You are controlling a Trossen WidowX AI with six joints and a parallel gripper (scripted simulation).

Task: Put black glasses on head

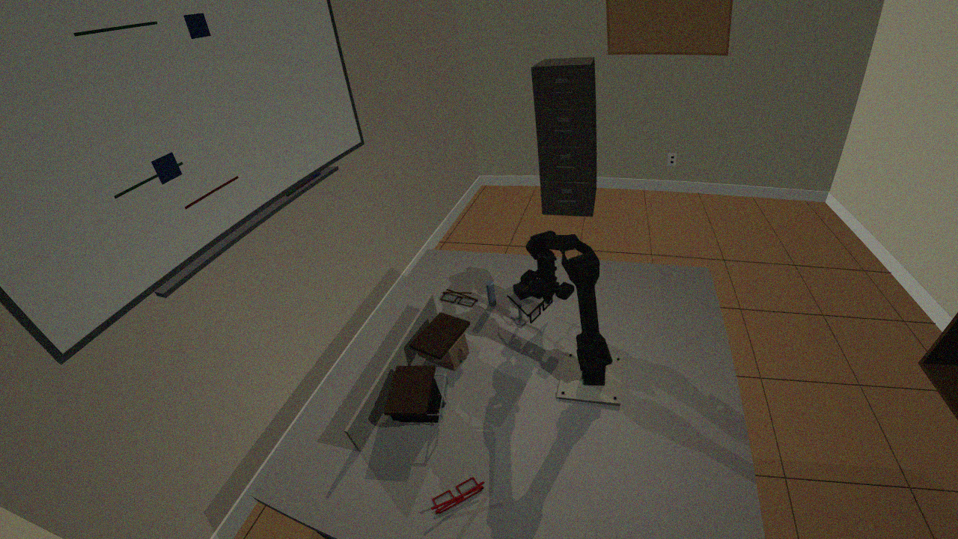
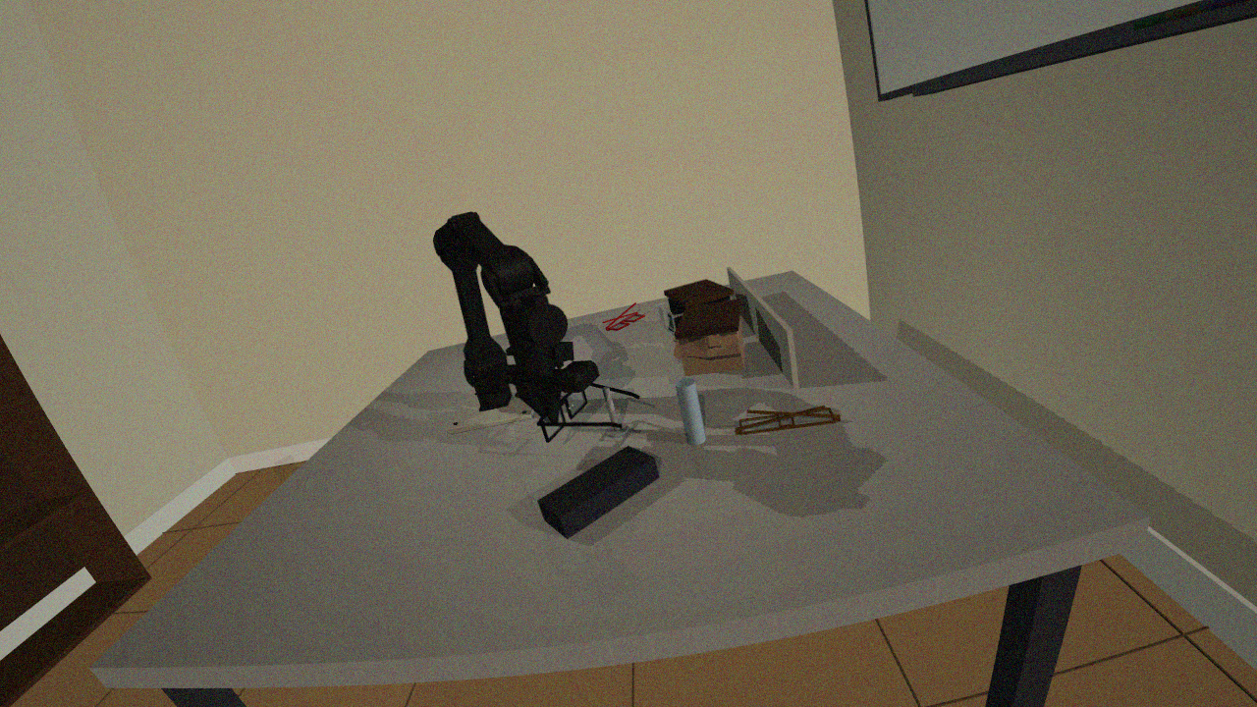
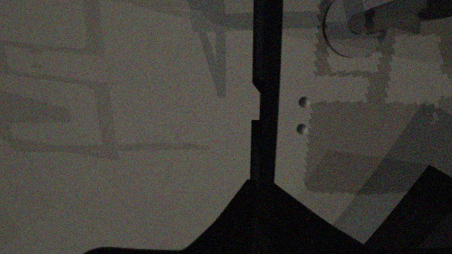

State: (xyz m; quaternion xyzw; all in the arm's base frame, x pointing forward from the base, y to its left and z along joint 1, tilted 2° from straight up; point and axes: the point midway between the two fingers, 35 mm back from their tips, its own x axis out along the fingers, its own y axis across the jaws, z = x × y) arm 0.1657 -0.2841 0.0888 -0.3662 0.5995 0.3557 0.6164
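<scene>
Right now the grey post is 90 mm ahead of my gripper tip, 40 mm to the left of it and 30 mm below it. The rest, counted from my gripper tip: panel 440 mm ahead, 330 mm to the left; then pale blue cylinder 220 mm ahead, 50 mm to the right, 10 mm below; then dark box 60 mm ahead, 150 mm to the right, 40 mm below.
</scene>
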